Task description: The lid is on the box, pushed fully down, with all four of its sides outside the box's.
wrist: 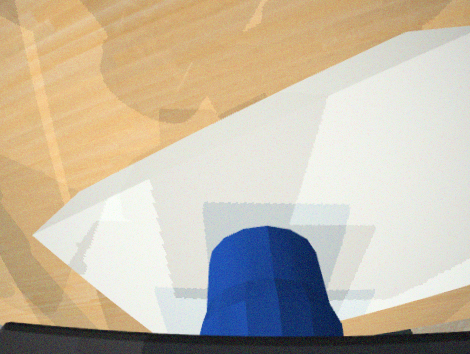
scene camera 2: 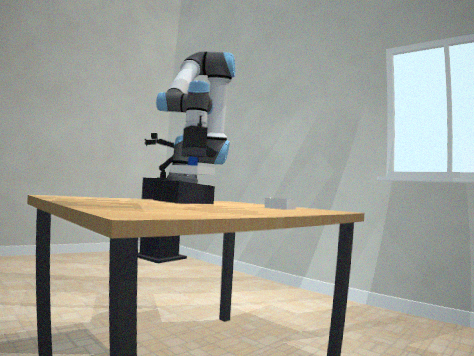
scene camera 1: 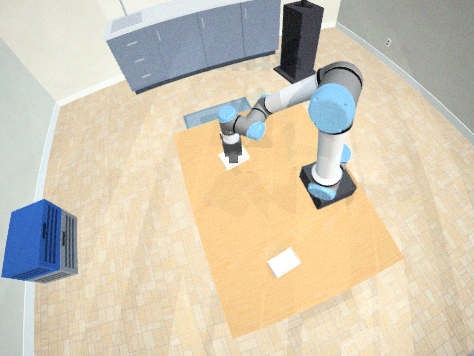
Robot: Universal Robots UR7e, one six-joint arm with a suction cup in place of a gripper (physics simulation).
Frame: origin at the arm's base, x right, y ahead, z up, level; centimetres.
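Seen in the pictures: end effector, tool point: [wrist: 259, 239]; arm's base, origin of the base link: [scene camera 2: 181, 182].
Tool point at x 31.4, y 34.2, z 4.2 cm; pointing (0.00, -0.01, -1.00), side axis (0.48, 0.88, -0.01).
Pixels of each thing's top centre, then the offset from my tool point to it.
- white lid, middle of its top: [wrist: 270, 269] [scene camera 2: 192, 166] [scene camera 1: 233, 155] dy +0.2, dx +0.2, dz +1.3 cm
- white box, middle of its top: [scene camera 1: 284, 262] [scene camera 2: 280, 198] dy +7.3, dx -54.9, dz -9.1 cm
The white lid [scene camera 1: 243, 157] [scene camera 2: 206, 169] [wrist: 240, 165] hangs level at my suction cup, well above the table in the scene camera 2 view. My gripper [scene camera 2: 193, 160] [wrist: 270, 285], a blue suction cup, is pressed on the lid's flat top and holds it; in the scene camera 1 view the cup is hidden by the dark tool body. The lid's far right part runs out of the wrist view. The white box [scene camera 1: 284, 263] [scene camera 2: 276, 203] stands on the table, well apart from the lid, with a thin rim line around its top.
The wooden table [scene camera 1: 260, 210] [scene camera 2: 240, 223] carries the arm's black base block [scene camera 1: 327, 192] [scene camera 2: 177, 191]. A blue and grey cabinet [scene camera 1: 32, 240] stands on the floor to the left. Blue-grey counters [scene camera 1: 195, 47] and a black pedestal [scene camera 1: 301, 40] stand behind the table.
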